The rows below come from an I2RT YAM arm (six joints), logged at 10 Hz.
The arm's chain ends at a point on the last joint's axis. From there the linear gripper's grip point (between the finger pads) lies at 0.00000 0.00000 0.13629 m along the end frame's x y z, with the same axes.
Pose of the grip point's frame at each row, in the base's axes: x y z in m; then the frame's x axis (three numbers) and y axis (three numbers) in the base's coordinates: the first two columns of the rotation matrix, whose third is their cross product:
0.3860 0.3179 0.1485 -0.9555 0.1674 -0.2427 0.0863 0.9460 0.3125
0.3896 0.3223 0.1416 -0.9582 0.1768 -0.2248 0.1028 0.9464 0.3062
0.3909 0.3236 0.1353 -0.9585 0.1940 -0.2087 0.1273 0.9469 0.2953
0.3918 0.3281 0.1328 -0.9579 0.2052 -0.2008 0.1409 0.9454 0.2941
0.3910 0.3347 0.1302 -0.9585 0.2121 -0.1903 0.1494 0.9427 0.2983
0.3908 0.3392 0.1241 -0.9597 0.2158 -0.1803 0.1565 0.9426 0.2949
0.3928 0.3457 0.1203 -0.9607 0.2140 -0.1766 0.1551 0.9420 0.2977
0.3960 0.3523 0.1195 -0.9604 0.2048 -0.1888 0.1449 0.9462 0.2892
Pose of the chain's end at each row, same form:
0.3476 0.2801 0.2737 -0.9555 0.1674 -0.2427 0.0863 0.9460 0.3125
0.3532 0.2855 0.2677 -0.9582 0.1768 -0.2248 0.1028 0.9464 0.3062
0.3562 0.2886 0.2624 -0.9585 0.1940 -0.2087 0.1273 0.9469 0.2953
0.3577 0.2936 0.2602 -0.9579 0.2052 -0.2008 0.1409 0.9454 0.2941
0.3579 0.2996 0.2577 -0.9585 0.2121 -0.1903 0.1494 0.9427 0.2983
0.3590 0.3045 0.2520 -0.9597 0.2158 -0.1803 0.1565 0.9426 0.2949
0.3614 0.3105 0.2482 -0.9607 0.2140 -0.1766 0.1551 0.9420 0.2977
0.3636 0.3182 0.2474 -0.9604 0.2048 -0.1888 0.1449 0.9462 0.2892

